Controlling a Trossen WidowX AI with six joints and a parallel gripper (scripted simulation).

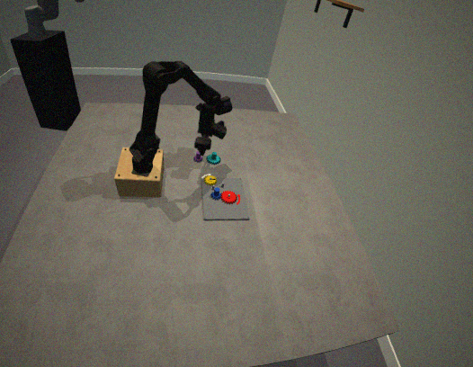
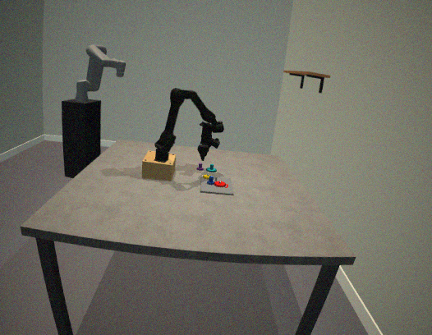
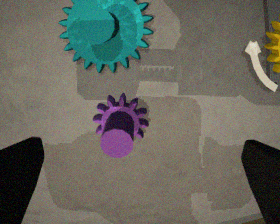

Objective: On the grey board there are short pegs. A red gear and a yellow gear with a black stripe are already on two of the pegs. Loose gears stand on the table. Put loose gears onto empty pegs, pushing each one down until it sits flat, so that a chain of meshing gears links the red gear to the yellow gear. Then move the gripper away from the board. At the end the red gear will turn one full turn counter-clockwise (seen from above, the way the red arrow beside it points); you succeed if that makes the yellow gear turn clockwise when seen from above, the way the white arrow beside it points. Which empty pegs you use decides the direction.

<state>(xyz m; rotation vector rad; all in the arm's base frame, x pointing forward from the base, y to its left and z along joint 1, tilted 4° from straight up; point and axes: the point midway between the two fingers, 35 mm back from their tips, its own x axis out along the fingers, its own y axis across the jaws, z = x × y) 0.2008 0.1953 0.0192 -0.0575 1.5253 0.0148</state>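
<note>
Now: gripper tip 20 mm past the small purple gear, 10 mm to the right of it and 70 mm above it. Round my gripper tip: teal gear: 50 mm ahead, 30 mm to the left, 70 mm below; white arrow: 30 mm ahead, 90 mm to the right, 70 mm below; yellow gear: 50 mm ahead, 110 mm to the right, 60 mm below.
</note>
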